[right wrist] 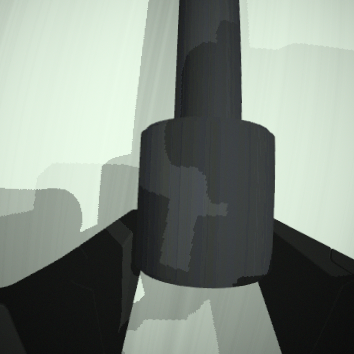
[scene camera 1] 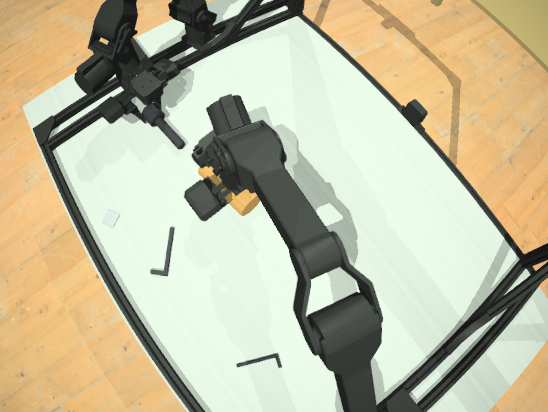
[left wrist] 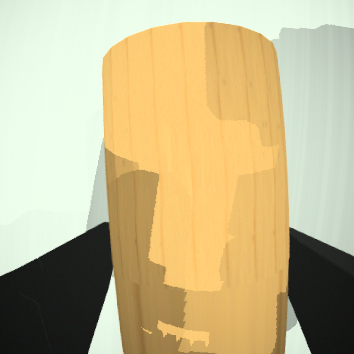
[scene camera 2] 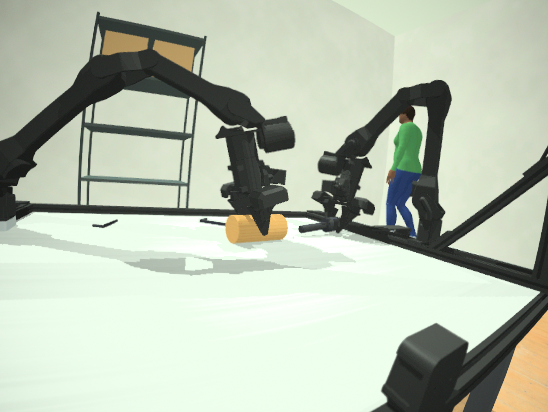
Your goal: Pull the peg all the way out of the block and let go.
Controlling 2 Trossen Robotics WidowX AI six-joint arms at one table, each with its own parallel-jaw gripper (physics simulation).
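Frame: origin at the left arm's base, x right, y ahead, z up, level; centimetres.
Where they show: left gripper, between the fingertips: (left wrist: 197, 237) (scene camera 2: 257, 231); right gripper, between the fingertips: (right wrist: 196, 222) (scene camera 1: 152, 117) (scene camera 2: 331, 231); right arm's base, origin of its link: (scene camera 1: 198, 37) (scene camera 2: 426, 242).
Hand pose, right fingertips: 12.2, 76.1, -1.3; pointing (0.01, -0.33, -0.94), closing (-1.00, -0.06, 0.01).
Note:
After its pixels a point has its place, as x, y, z.
The wooden cylindrical block (scene camera 1: 244, 203) @[13.8, 45.6, 3.3] (scene camera 2: 244, 229) @[17.9, 46.6, 1.4] (left wrist: 195, 150) @[14.3, 54.2, 3.7] lies on its side at the table. My left gripper (scene camera 2: 264, 230) @[14.8, 51.5, 0.1] (left wrist: 197, 237) @[14.8, 51.5, 0.1] is shut on it, one finger on each side. The dark peg (scene camera 1: 170, 134) @[12.3, 68.0, 1.0] (scene camera 2: 311, 227) @[13.6, 67.4, 0.4] (right wrist: 207, 200) @[12.5, 74.9, 2.6] has a thick head and a thinner shaft, and is fully outside the block, with a gap between its tip and the block's end. My right gripper (scene camera 2: 337, 224) @[12.2, 76.1, -1.3] (right wrist: 196, 222) @[12.2, 76.1, -1.3] is shut on the peg's head, and the shaft points toward the block. The block's hole is hidden in these views.
Two L-shaped dark bars (scene camera 1: 169, 252) @[-2.3, 48.7, -1.2] (scene camera 1: 259, 359) @[-2.5, 22.8, -1.3] and a small pale square (scene camera 1: 111, 218) @[-7.8, 62.2, -1.6] lie on the table. A black frame (scene camera 1: 115, 280) @[-14.3, 51.0, -0.7] runs around the table's edge. A shelf unit (scene camera 2: 137, 131) and a person (scene camera 2: 410, 147) are in the background.

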